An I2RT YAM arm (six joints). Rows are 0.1 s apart.
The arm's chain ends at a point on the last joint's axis. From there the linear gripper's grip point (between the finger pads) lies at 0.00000 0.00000 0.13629 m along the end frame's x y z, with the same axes.
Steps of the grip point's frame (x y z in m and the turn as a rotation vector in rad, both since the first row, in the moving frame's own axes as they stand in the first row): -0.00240 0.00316 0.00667 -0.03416 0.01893 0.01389; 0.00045 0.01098 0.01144 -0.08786 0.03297 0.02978; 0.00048 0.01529 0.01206 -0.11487 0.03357 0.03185; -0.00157 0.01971 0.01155 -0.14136 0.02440 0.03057
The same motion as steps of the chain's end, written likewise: -0.00495 -0.00151 0.00677 -0.03416 0.01893 0.01389; -0.00386 -0.00104 0.01204 -0.08786 0.03297 0.02978; -0.00383 -0.00040 0.01303 -0.11487 0.03357 0.03185; -0.00459 0.00046 0.01295 -0.14136 0.02440 0.03057
